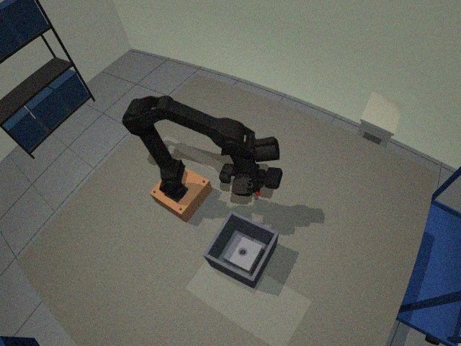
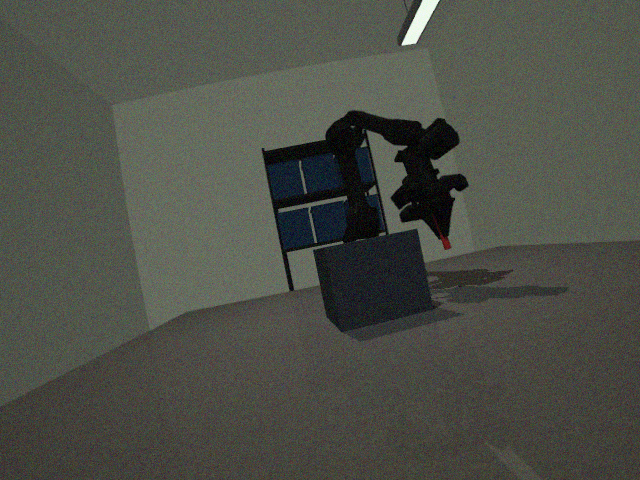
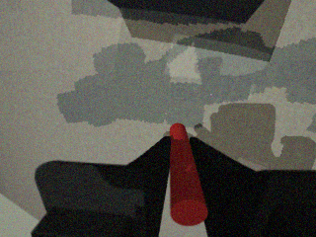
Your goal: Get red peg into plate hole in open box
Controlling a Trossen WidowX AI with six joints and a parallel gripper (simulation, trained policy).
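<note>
My gripper tip is 60 mm short of the light plate, 190 mm to the left of it and 60 mm above it. The rest, counted from my gripper tip: red peg 20 mm above.
</note>
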